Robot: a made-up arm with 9 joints. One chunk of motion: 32 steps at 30 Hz.
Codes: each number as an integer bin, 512 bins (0 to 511) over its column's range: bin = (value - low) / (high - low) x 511, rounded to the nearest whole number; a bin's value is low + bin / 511 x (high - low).
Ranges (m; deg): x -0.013..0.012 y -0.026..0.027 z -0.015..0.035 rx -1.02..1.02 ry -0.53..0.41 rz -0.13..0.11
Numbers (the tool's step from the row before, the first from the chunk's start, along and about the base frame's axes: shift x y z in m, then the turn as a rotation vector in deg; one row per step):
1: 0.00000 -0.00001 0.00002 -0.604 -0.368 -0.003
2: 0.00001 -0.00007 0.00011 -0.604 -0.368 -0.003
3: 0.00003 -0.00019 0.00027 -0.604 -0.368 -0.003
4: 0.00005 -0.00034 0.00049 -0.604 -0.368 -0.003
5: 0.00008 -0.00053 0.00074 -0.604 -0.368 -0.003
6: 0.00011 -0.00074 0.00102 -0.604 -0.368 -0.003
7: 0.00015 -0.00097 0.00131 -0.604 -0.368 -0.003
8: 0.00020 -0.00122 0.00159 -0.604 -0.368 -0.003
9: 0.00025 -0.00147 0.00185 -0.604 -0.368 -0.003
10: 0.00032 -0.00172 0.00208 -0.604 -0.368 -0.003
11: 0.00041 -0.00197 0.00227 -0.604 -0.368 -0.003
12: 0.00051 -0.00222 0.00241 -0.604 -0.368 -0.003
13: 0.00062 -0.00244 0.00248 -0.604 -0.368 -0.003
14: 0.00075 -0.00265 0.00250 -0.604 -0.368 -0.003
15: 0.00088 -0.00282 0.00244 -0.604 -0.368 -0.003
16: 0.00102 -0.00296 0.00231 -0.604 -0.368 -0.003
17: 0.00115 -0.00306 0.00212 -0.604 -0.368 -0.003
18: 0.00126 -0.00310 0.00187 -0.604 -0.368 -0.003
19: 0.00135 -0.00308 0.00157 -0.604 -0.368 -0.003
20: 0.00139 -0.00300 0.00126 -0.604 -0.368 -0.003
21: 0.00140 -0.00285 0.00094 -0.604 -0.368 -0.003
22: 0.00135 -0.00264 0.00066 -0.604 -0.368 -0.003
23: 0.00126 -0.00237 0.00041 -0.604 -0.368 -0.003
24: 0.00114 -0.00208 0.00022 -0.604 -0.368 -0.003
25: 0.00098 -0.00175 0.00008 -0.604 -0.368 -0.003
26: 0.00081 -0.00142 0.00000 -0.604 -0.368 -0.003
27: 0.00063 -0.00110 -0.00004 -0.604 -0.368 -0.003
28: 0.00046 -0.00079 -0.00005 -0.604 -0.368 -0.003
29: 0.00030 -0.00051 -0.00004 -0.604 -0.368 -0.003
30: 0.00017 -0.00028 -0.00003 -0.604 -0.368 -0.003
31: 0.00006 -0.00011 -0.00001 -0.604 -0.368 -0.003
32: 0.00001 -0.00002 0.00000 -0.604 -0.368 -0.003
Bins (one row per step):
1: 266 251 154 104 88 270
2: 266 250 154 104 88 270
3: 266 249 156 104 88 270
4: 267 247 158 104 88 270
5: 267 246 161 104 88 270
6: 268 244 164 104 88 270
7: 269 241 167 104 88 270
8: 270 239 170 104 88 270
9: 271 237 172 104 88 270
10: 272 234 175 104 88 270
11: 274 232 176 104 88 270
12: 276 229 178 104 88 270
13: 278 227 179 104 88 270
14: 281 225 179 104 88 270
15: 284 223 178 104 88 270
16: 287 222 177 104 88 270
17: 289 221 175 104 88 270
18: 291 221 172 104 88 270
19: 293 221 169 104 88 270
20: 294 222 166 104 88 270
21: 294 223 163 104 88 270
22: 293 225 160 104 88 270
23: 291 228 157 104 88 270
24: 289 231 156 104 88 270
25: 286 234 154 104 88 270
26: 282 237 153 104 88 270
27: 279 240 153 104 88 270
28: 275 243 153 104 88 270
29: 272 246 153 104 88 270
30: 269 248 153 104 88 270
31: 267 250 153 104 88 270
32: 266 250 153 104 88 270

